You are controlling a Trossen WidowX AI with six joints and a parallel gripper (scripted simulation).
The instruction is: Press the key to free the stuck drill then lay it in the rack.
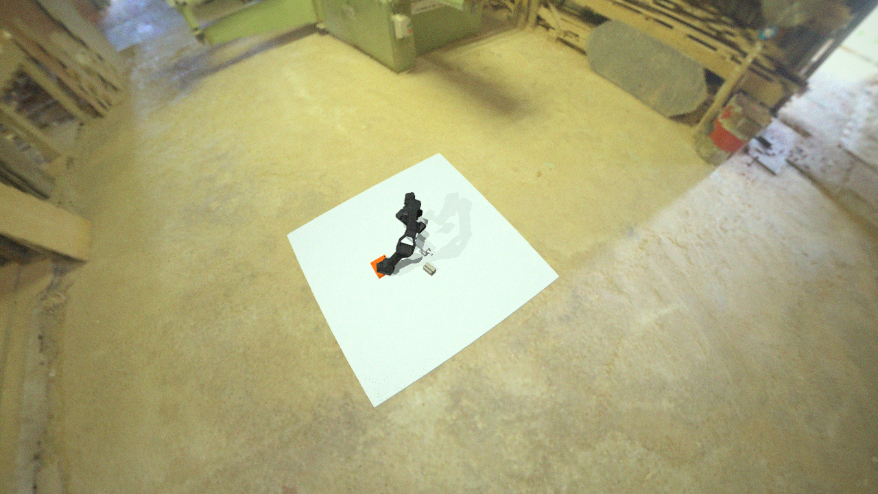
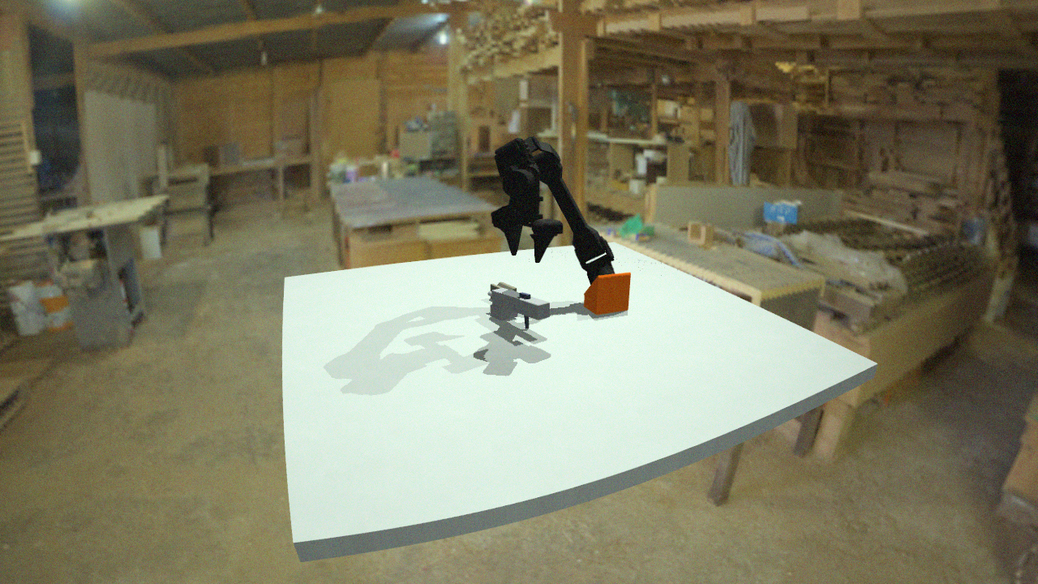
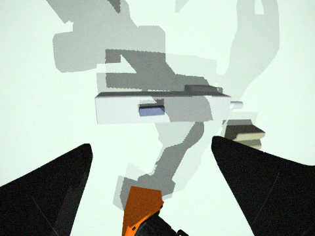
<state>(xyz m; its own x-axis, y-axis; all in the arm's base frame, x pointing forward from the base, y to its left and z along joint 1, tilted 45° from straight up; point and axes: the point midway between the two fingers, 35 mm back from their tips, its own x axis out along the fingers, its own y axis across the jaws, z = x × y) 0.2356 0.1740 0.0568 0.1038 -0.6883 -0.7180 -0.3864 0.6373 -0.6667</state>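
My gripper tip is now 30 mm short of the drill, 80 mm to the left of it and 120 mm above it. Round my gripper tip: grey block 10 mm ahead, 30 mm to the right, 120 mm below; dark blue key 120 mm below; tan stepped rack 10 mm behind, 210 mm to the right, 150 mm below.
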